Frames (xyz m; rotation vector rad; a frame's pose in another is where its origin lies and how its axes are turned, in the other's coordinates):
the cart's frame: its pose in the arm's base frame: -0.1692 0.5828 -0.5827 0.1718 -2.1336 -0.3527
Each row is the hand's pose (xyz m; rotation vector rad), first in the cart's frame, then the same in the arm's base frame.
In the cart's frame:
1: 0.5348 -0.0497 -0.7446 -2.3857 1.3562 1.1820
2: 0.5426 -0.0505 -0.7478 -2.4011 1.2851 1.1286
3: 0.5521 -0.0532 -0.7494 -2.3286 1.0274 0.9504
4: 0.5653 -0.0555 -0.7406 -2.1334 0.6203 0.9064
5: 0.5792 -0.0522 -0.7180 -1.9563 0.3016 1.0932
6: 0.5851 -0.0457 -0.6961 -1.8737 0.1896 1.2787
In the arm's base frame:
1: 0.1541 0.2612 0.2142 -1.5308 0.5499 -1.1575
2: 0.1524 0.2579 0.2218 -1.5275 0.4969 -1.2165
3: 0.1484 0.2526 0.2293 -1.4837 0.2053 -1.3698
4: 0.1338 0.2487 0.2344 -1.5398 -0.2633 -1.4379
5: 0.1073 0.2524 0.2347 -1.7502 -0.5817 -1.3251
6: 0.0859 0.2611 0.2300 -1.9147 -0.6554 -1.1873

